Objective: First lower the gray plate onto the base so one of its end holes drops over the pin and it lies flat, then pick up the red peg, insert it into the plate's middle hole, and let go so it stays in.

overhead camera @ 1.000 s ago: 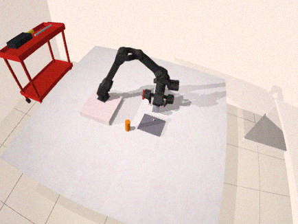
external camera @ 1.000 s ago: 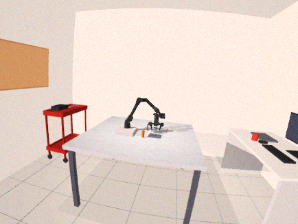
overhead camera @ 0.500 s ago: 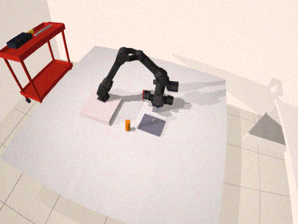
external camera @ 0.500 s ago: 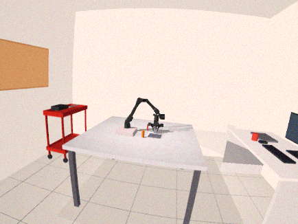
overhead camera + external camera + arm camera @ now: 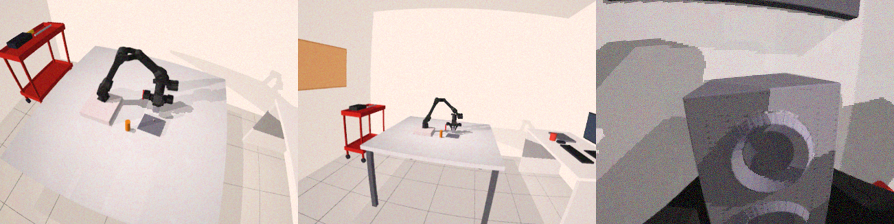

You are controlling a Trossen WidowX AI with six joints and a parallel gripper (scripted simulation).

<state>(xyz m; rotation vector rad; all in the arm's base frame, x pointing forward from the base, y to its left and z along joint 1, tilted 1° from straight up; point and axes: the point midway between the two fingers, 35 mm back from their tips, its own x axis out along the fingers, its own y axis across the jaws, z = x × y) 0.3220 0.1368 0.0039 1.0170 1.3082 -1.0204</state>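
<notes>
Now: the dark base 3 cm ahead of my gripper tip, 13 cm to the right of it and 1 cm below it. The rest, counted from my gripper tip: orange cylinder (8 cm behind, 24 cm to the right, 2 cm above); then gray plate (3 cm above); then red peg (11 cm behind, 2 cm to the left, 2 cm above).
</notes>
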